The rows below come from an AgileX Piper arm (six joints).
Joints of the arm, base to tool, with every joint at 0 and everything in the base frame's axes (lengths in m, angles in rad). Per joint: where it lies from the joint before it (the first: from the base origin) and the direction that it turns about. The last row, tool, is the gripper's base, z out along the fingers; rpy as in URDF.
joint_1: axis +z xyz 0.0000 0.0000 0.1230
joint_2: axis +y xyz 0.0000 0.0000 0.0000
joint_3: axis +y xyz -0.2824 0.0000 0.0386
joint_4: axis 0.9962 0 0.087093 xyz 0.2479 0.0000 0.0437
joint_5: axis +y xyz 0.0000 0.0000 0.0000
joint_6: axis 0.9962 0 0.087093 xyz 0.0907 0.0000 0.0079
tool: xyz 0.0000 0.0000 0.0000 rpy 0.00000 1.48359 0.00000
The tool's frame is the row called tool.
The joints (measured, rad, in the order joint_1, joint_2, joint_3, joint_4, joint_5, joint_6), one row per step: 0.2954 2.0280 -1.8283 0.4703 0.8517 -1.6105; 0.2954 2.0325 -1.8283 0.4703 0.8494 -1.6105; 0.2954 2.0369 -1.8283 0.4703 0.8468 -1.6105; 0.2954 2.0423 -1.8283 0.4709 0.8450 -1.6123; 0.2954 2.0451 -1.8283 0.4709 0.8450 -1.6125; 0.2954 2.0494 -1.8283 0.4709 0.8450 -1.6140; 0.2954 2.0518 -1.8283 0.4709 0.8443 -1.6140; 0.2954 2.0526 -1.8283 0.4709 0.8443 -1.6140; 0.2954 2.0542 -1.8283 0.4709 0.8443 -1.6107; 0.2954 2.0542 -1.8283 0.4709 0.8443 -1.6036; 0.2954 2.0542 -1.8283 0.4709 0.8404 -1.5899; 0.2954 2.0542 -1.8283 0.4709 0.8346 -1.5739; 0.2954 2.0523 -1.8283 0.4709 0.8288 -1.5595; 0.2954 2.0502 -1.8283 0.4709 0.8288 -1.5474; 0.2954 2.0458 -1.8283 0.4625 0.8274 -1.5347
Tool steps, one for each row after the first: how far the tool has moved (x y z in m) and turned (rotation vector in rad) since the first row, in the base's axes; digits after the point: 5 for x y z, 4 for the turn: 0.00088 0.00020 -0.00198 -0.0008 0.0023 -0.0010; 0.00175 0.00039 -0.00391 -0.0016 0.0043 -0.0022; 0.00270 0.00067 -0.00633 -0.0030 0.0071 -0.0018; 0.00312 0.00080 -0.00764 -0.0039 0.0097 -0.0016; 0.00375 0.00099 -0.00965 -0.0059 0.0131 -0.0005; 0.00416 0.00109 -0.01074 -0.0064 0.0148 -0.0008; 0.00427 0.00113 -0.01111 -0.0066 0.0156 -0.0008; 0.00450 0.00120 -0.01186 -0.0056 0.0187 -0.0033; 0.00450 0.00120 -0.01186 -0.0024 0.0222 -0.0086; 0.00481 0.00118 -0.01169 0.0045 0.0255 -0.0205; 0.00527 0.00115 -0.01143 0.0130 0.0284 -0.0350; 0.00546 0.00104 -0.01028 0.0215 0.0286 -0.0482; 0.00515 0.00095 -0.00929 0.0277 0.0326 -0.0571; 0.00473 0.00025 -0.00742 0.0273 0.0308 -0.0661
